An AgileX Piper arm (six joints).
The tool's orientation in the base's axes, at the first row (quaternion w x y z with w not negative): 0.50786 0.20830 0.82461 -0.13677
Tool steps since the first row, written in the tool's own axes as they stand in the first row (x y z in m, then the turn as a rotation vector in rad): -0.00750 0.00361 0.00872 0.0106 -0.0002 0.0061; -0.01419 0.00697 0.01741 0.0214 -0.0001 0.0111; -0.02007 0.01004 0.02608 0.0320 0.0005 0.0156; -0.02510 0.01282 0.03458 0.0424 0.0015 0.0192; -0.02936 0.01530 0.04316 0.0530 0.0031 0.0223; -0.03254 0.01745 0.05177 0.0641 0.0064 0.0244; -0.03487 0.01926 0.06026 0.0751 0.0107 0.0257; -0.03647 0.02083 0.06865 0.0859 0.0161 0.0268; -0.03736 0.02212 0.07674 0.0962 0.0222 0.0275
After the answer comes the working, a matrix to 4 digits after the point.
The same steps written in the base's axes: 0.01153 -0.00218 0.00276 0.0005 -0.0007 -0.0122; 0.02259 -0.00441 0.00482 0.0001 -0.0006 -0.0241; 0.03318 -0.00671 0.00616 -0.0003 0.0002 -0.0356; 0.04315 -0.00902 0.00683 -0.0011 0.0016 -0.0465; 0.05274 -0.01147 0.00677 -0.0022 0.0038 -0.0574; 0.06176 -0.01401 0.00574 -0.0033 0.0081 -0.0683; 0.07019 -0.01661 0.00400 -0.0046 0.0135 -0.0788; 0.07813 -0.01923 0.00166 -0.0054 0.0200 -0.0890; 0.08542 -0.02182 -0.00117 -0.0061 0.0271 -0.0987
The tool's axes in the first row as the columns of a matrix, in the base's axes (rounded; the answer above uses it unrounded):
-0.3974 0.4825 0.7806
0.2046 0.8758 -0.4371
-0.8946 -0.0140 -0.4467

